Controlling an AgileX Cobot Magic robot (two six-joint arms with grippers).
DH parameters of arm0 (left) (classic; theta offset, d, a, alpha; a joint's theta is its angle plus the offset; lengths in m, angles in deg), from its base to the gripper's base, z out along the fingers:
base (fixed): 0 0 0 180
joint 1: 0 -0.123 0 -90
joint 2: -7.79 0 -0.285 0
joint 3: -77.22 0 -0.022 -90
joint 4: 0 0.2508 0 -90
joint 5: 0 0 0.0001 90
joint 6: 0 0.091 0 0
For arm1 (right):
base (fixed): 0 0 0 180
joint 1: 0 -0.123 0 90
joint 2: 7.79 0 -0.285 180
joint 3: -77.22 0 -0.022 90
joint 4: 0 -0.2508 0 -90
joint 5: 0 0 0.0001 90
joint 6: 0 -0.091 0 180
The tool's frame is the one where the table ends.
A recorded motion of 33 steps. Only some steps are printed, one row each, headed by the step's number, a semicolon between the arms.
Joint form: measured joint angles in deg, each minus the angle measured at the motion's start. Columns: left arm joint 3, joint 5, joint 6, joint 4, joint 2, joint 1; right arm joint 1, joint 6, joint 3, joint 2, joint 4, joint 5.
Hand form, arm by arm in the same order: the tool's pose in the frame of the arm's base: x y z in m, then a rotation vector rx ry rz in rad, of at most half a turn. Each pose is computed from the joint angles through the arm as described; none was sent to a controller.
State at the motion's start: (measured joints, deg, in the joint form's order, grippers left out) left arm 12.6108 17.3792 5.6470 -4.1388 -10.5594 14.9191; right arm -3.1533 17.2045 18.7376 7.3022 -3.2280 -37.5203
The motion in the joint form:
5: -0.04 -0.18 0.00 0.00 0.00 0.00; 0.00 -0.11 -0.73 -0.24 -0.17 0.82
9: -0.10 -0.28 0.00 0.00 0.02 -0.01; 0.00 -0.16 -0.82 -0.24 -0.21 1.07
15: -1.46 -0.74 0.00 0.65 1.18 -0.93; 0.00 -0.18 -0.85 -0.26 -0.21 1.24
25: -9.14 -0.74 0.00 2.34 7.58 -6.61; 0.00 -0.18 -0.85 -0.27 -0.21 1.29
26: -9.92 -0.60 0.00 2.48 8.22 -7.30; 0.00 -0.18 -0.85 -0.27 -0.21 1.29
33: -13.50 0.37 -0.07 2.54 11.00 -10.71; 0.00 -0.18 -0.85 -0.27 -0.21 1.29
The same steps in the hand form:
5: 0.0626 -0.0187 0.2490 0.2685 1.7310 -0.1874; 0.0444 0.0057 0.2538 -0.3178 1.9070 -0.0964
9: 0.0626 -0.0187 0.2488 0.2681 1.7300 -0.1872; 0.0447 0.0057 0.2537 -0.3161 1.9044 -0.0954
15: 0.0615 -0.0170 0.2428 0.2600 1.7260 -0.1646; 0.0447 0.0057 0.2538 -0.3152 1.9018 -0.0955
25: 0.0561 -0.0090 0.2044 0.1946 1.7551 -0.0635; 0.0447 0.0057 0.2539 -0.3150 1.9007 -0.0956
26: 0.0557 -0.0082 0.2002 0.1861 1.7608 -0.0524; 0.0447 0.0057 0.2539 -0.3150 1.9007 -0.0956
33: 0.0540 -0.0048 0.1804 0.1358 1.7961 -0.0096; 0.0447 0.0057 0.2539 -0.3150 1.9007 -0.0956

